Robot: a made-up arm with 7 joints.
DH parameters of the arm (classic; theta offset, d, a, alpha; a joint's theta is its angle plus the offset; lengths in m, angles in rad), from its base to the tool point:
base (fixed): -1.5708 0.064 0 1.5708
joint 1: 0 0.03 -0.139 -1.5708
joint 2: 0 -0.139 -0.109 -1.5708
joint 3: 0 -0.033 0.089 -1.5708
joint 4: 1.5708 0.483 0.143 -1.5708
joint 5: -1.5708 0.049 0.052 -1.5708
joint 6: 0 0.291 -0.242 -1.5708
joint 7: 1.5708 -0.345 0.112 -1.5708
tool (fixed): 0 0.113 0 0
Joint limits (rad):
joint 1: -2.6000..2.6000
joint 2: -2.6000..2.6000
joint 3: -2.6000..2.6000
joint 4: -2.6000..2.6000
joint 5: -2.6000..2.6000
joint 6: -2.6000..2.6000
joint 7: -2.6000..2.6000
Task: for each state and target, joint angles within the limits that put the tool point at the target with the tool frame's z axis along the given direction. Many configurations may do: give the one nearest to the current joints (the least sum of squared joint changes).
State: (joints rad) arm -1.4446 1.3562 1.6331 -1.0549 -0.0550 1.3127 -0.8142
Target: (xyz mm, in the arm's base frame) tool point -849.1 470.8 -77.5 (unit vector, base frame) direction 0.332 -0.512 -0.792
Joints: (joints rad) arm -1.8889 1.3520 1.4956 -1.2602 0.0767 0.9067 -0.4889
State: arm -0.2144 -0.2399 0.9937 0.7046 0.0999 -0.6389 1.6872
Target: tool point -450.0 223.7 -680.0 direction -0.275 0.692 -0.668
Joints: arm 0.9351 -0.5883 0.7528 0.3332 -0.2069 -1.1671 1.8977
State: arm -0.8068 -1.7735 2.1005 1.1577 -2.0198 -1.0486 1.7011
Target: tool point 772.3 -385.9 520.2 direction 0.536 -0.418 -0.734
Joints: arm -0.4772 -1.6564 2.3806 1.0555 -2.6000 -0.4401 2.0749
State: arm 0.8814 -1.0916 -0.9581 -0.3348 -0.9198 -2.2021 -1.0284
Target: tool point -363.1 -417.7 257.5 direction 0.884 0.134 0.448
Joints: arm 0.6753 -0.3227 -0.8446 -0.4584 -1.0696 -2.1756 -0.7201
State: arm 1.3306 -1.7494 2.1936 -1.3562 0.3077 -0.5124 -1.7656
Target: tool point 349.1 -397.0 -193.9 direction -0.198 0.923 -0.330
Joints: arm 1.8789 -1.5023 2.1795 -1.5812 0.3805 -0.8888 -1.6205
